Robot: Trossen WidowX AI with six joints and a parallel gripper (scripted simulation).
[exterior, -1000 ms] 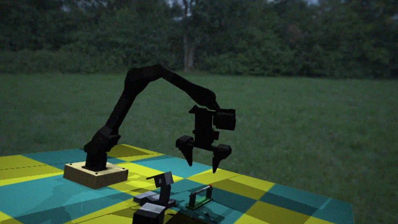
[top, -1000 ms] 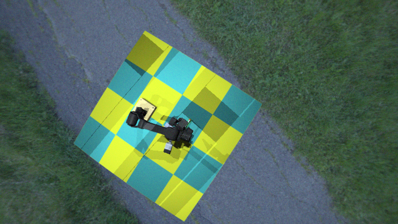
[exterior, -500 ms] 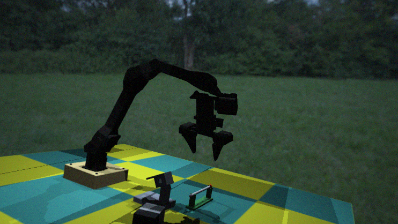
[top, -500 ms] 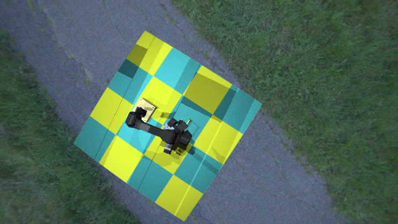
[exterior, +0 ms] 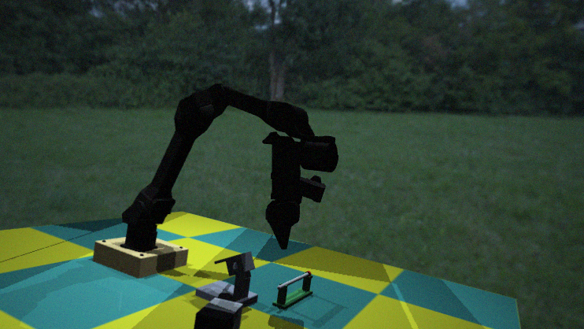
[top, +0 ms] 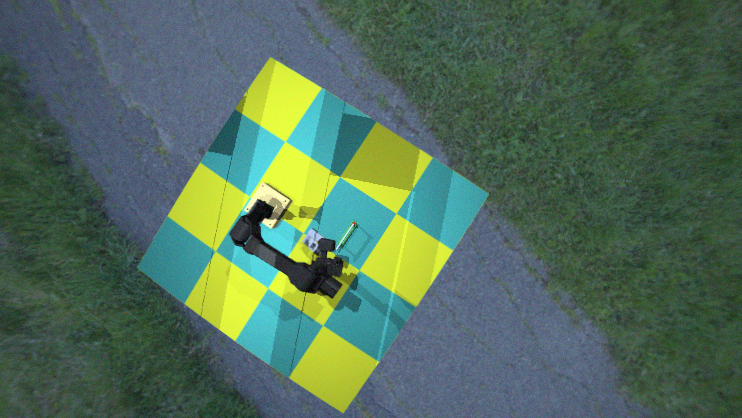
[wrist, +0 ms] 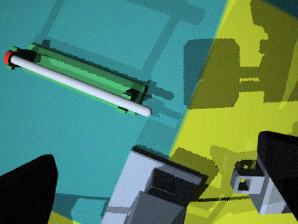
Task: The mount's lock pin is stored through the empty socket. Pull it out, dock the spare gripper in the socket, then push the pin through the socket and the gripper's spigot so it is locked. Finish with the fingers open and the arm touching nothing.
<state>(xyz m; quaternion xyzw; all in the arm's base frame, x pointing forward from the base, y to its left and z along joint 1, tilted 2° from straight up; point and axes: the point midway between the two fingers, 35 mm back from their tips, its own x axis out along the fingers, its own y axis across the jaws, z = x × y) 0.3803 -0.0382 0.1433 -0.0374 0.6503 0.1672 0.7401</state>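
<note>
My gripper tip is 50 mm past the spare gripper, 140 mm to the left of it and 130 mm above it. From my gripper tip the other things lie so: green cradle 10 mm ahead, 100 mm to the left, 130 mm below; socket 100 mm behind, 10 mm to the right, 100 mm below.
</note>
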